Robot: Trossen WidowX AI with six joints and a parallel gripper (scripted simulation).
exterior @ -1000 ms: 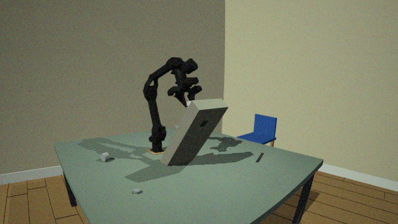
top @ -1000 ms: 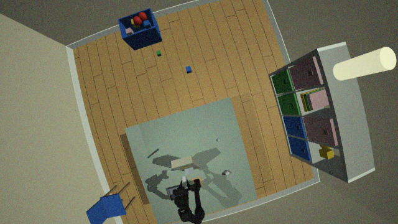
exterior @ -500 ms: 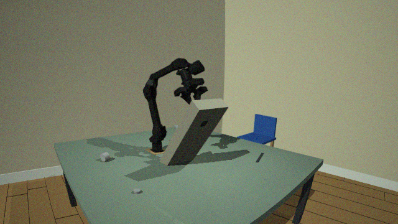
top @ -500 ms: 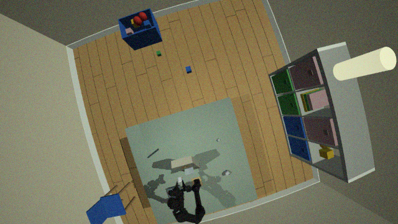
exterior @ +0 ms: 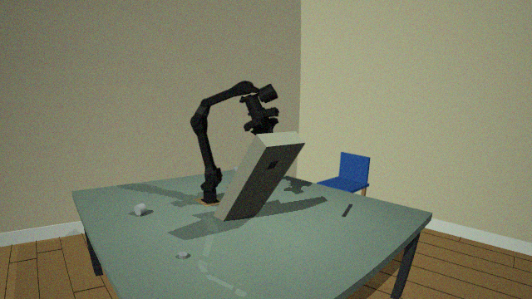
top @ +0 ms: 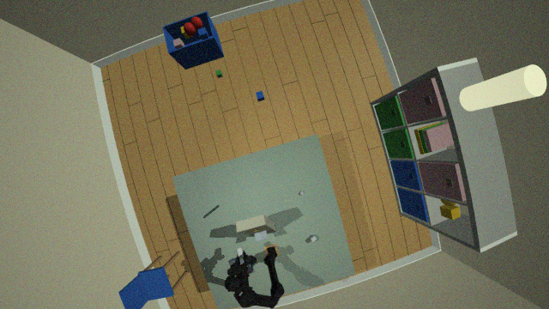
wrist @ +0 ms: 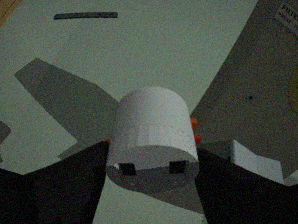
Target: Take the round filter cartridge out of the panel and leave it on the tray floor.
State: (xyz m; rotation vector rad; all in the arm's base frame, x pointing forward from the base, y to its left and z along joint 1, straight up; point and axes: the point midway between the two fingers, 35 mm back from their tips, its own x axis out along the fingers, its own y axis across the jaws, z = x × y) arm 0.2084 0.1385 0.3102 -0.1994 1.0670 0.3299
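The grey square tray is 290 mm behind my gripper tip, 270 mm below it and 140 mm to the left of it. Round my gripper tip: small grey lump 520 mm to the right, 260 mm below, 200 mm behind; round filter cartridge right at my gripper tip.
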